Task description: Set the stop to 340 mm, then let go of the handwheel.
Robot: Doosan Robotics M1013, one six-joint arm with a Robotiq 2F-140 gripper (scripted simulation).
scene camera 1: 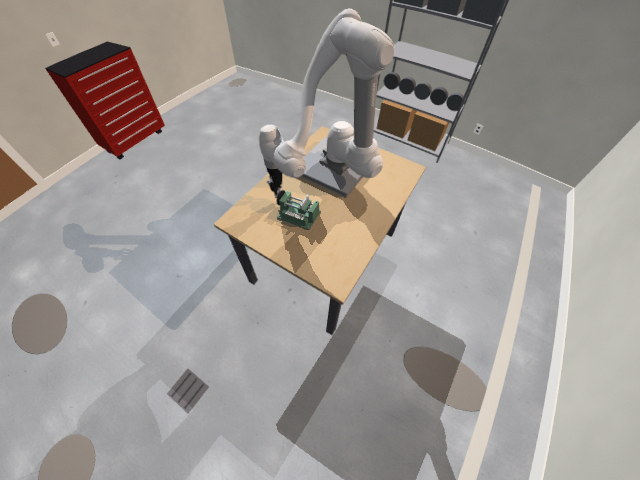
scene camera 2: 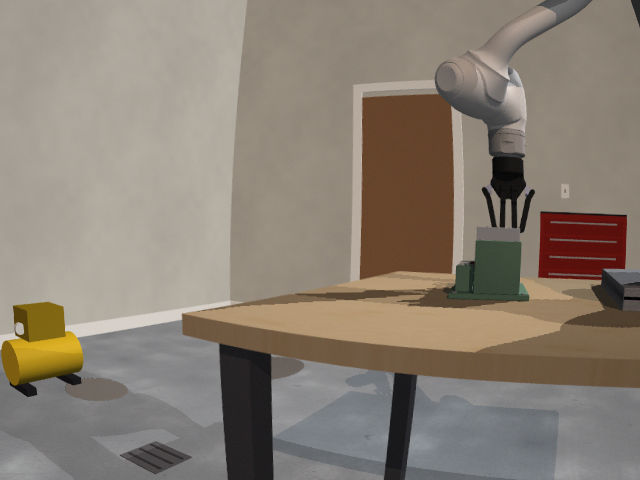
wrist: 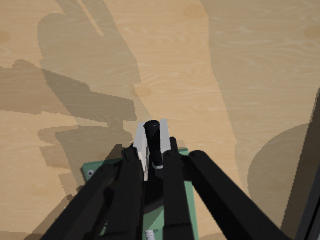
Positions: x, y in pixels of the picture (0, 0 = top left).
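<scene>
Green stop fixture (scene camera 2: 497, 264): 85 cm from the lens.
</scene>
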